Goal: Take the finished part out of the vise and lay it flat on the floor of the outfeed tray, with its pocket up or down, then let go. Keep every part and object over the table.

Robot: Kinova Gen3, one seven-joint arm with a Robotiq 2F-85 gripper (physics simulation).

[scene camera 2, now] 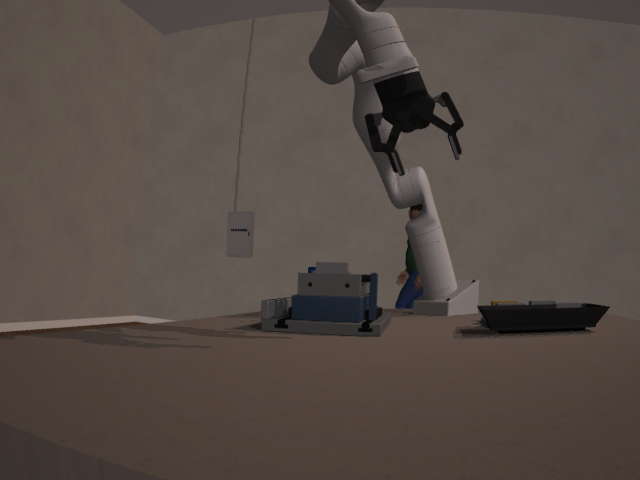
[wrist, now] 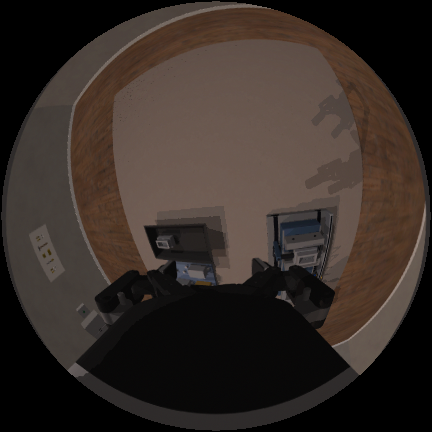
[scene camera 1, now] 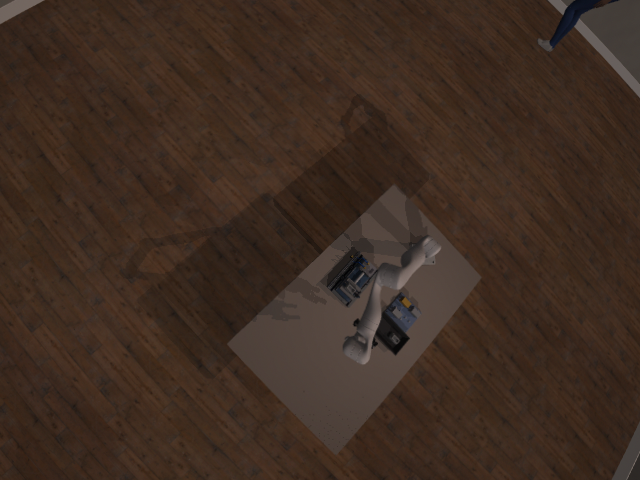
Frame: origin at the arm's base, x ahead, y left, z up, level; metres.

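Seen in the pictures: gripper, between the fingertips: (scene camera 2: pixel 430 166) (wrist: pixel 213 268); arm's base, origin of its link: (scene camera 2: pixel 441 291).
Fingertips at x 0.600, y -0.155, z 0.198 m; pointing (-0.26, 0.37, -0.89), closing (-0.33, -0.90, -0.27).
Observation:
Pixels of each thing's middle, then the offset from my fingertips to it.
- vise, middle of its body: (scene camera 2: pixel 335 300) (wrist: pixel 298 264) (scene camera 1: pixel 355 279) dz -0.207, dx -0.213, dy -0.131 m
- light grey part, middle of its body: (scene camera 2: pixel 332 273) (wrist: pixel 304 254) dz -0.159, dx -0.143, dy -0.140 m
- yellow piece, middle of its body: (wrist: pixel 202 286) (scene camera 1: pixel 405 302) dz -0.230, dx -0.270, dy +0.228 m
The vise (scene camera 1: pixel 347 299) (scene camera 2: pixel 330 308) (wrist: pixel 300 228) stands on the table, with blue and grey jaws. A light grey part (scene camera 2: pixel 332 267) (wrist: pixel 306 257) sits in it behind the near grey jaw (scene camera 2: pixel 330 284) (wrist: pixel 304 240), its top above the jaw and a rectangular pocket facing up. The black outfeed tray (scene camera 1: pixel 385 328) (scene camera 2: pixel 537 318) (wrist: pixel 192 242) stands apart from the vise. A grey part (scene camera 1: pixel 394 337) (wrist: pixel 164 242) with a rectangular opening is inside the tray; its exact tilt is unclear. My gripper (scene camera 2: pixel 428 163) (wrist: pixel 213 268) is open and empty, high above the table between the tray and the vise.
A blue holder (scene camera 1: pixel 403 313) (wrist: pixel 186 267) with grey blocks and a yellow piece (scene camera 1: pixel 406 302) (scene camera 2: pixel 504 303) (wrist: pixel 203 284) stands against the tray's arm-base side. The arm base (scene camera 2: pixel 431 307) is at the back in the second scene view. The table edge (wrist: pixel 114 145) runs beyond the tray.

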